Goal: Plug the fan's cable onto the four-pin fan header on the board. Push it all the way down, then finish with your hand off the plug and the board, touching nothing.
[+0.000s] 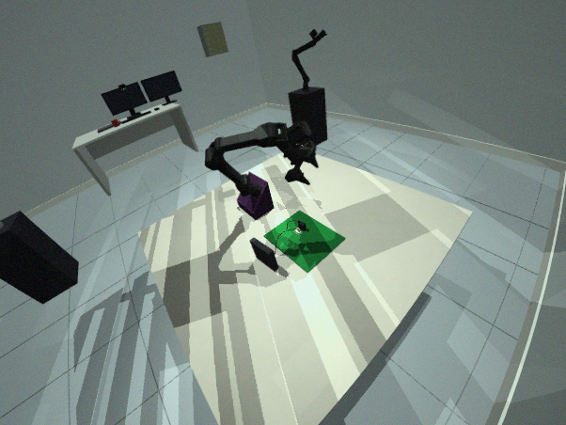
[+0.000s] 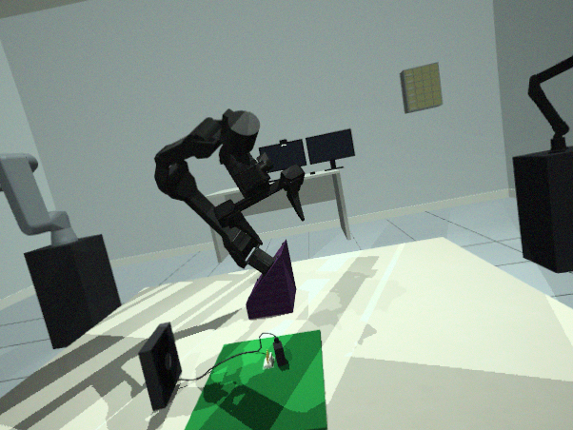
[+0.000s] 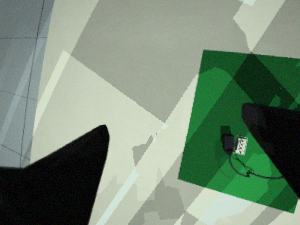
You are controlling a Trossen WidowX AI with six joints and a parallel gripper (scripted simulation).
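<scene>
My gripper tip is 270 mm above the black fan plug, 60 mm to the left of it and 40 mm past it. Round my gripper tip: green board 300 mm below, 100 mm to the right; black fan 300 mm to the right, 230 mm below, 10 mm behind; pale header 290 mm below, 90 mm to the right, 40 mm behind.
</scene>
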